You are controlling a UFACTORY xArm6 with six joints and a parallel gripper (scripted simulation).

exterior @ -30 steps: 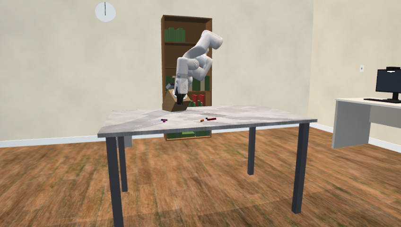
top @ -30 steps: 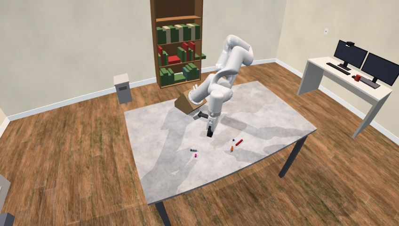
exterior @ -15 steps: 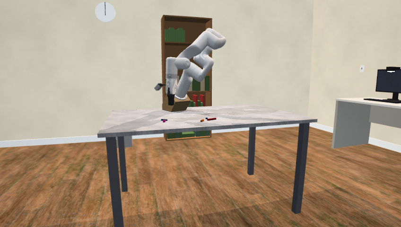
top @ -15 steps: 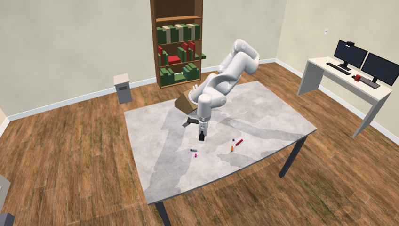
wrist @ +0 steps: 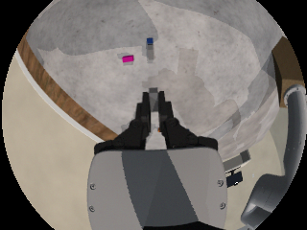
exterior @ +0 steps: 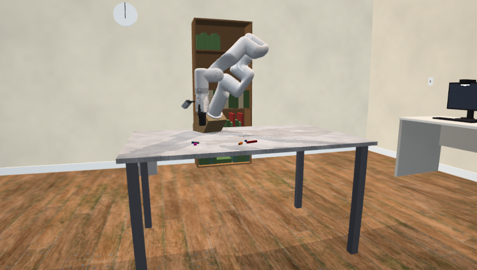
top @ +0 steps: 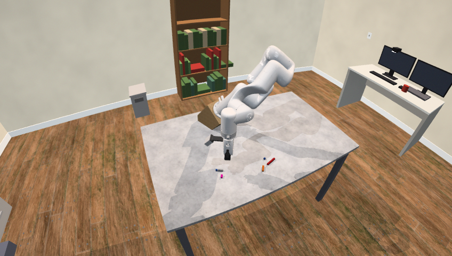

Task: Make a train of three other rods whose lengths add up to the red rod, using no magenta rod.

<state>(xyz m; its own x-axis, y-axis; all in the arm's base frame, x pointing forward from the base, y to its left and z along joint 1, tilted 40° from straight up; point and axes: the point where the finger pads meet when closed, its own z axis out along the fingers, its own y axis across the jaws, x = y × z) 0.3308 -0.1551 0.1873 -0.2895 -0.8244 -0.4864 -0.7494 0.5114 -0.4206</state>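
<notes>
Right now my hand is 120 mm above the magenta rod, 40 mm to the left of it and 30 mm short of it. Also, from my hand: red rod (270 mm to the left, 120 mm below, 20 mm ahead); then orange rod (200 mm to the left, 120 mm below, 50 mm ahead).
</notes>
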